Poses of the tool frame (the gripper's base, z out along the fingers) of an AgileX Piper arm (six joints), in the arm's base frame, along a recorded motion.
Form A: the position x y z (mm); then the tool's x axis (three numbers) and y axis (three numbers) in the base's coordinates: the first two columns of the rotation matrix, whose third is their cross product.
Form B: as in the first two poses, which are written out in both.
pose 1, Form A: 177.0 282.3 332.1 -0.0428 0.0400 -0.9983 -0.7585 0.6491 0.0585
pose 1, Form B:
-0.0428 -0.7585 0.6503 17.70
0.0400 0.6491 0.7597 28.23
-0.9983 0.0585 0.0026 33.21
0 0 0 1

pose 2, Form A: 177.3 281.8 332.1 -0.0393 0.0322 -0.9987 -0.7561 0.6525 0.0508
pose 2, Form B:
-0.0393 -0.7561 0.6533 17.73
0.0322 0.6525 0.7571 28.18
-0.9987 0.0508 -0.0013 33.21
0 0 0 1

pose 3, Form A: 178.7 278.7 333.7 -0.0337 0.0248 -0.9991 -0.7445 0.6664 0.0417
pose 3, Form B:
-0.0337 -0.7445 0.6668 17.87
0.0248 0.6664 0.7452 27.87
-0.9991 0.0417 -0.0040 33.37
0 0 0 1

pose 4, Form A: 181.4 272.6 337.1 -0.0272 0.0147 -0.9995 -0.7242 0.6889 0.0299
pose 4, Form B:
-0.0272 -0.7242 0.6890 18.14
0.0147 0.6889 0.7247 27.26
-0.9995 0.0299 -0.0081 33.71
0 0 0 1

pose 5, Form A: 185.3 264.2 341.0 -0.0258 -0.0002 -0.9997 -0.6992 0.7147 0.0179
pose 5, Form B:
-0.0258 -0.6992 0.7145 18.53
-0.0002 0.7147 0.6995 26.42
-0.9997 0.0179 -0.0186 34.10
0 0 0 1

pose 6, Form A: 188.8 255.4 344.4 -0.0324 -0.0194 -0.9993 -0.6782 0.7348 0.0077
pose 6, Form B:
-0.0324 -0.6782 0.7341 18.88
-0.0194 0.7348 0.6780 25.54
-0.9993 0.0077 -0.0370 34.44
0 0 0 1

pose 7, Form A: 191.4 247.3 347.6 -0.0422 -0.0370 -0.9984 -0.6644 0.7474 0.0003
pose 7, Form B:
-0.0422 -0.6644 0.7462 19.14
-0.0370 0.7474 0.6633 24.73
-0.9984 0.0003 -0.0561 34.76
0 0 0 1

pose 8, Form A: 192.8 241.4 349.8 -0.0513 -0.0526 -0.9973 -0.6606 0.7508 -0.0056
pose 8, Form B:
-0.0513 -0.6606 0.7491 19.28
-0.0526 0.7508 0.6585 24.14
-0.9973 -0.0056 -0.0733 34.98
0 0 0 1

